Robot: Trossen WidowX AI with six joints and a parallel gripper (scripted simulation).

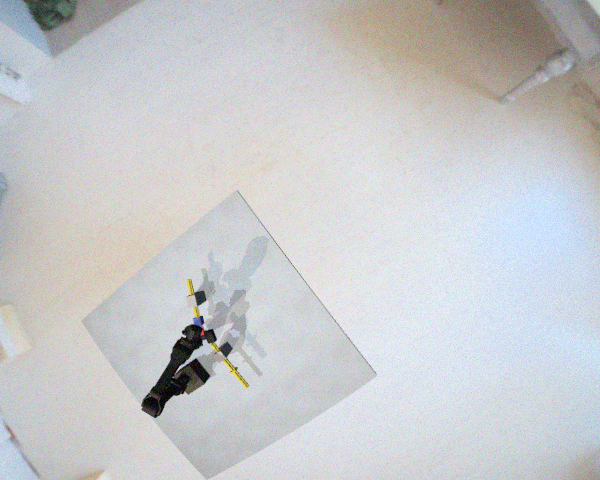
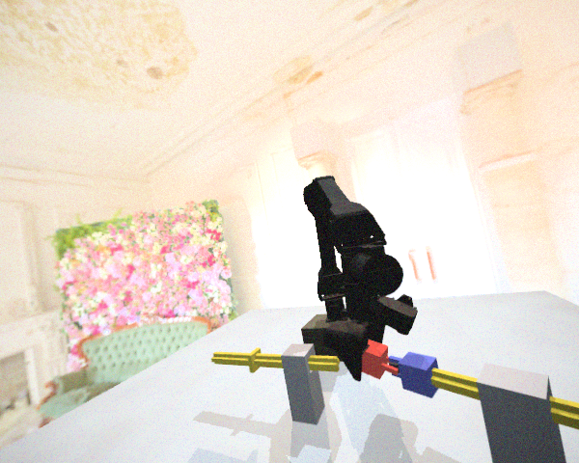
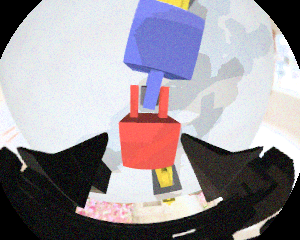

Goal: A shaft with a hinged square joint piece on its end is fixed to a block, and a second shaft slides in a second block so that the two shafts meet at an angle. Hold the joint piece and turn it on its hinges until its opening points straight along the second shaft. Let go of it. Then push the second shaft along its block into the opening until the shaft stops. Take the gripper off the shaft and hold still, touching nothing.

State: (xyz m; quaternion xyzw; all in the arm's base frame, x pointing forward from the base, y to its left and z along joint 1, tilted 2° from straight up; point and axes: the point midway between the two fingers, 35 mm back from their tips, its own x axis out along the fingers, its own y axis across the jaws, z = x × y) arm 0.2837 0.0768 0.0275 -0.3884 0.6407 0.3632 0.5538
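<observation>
My gripper tip is now 20 mm to the right of the red square joint piece, 20 mm below it and 10 mm short of it.
</observation>
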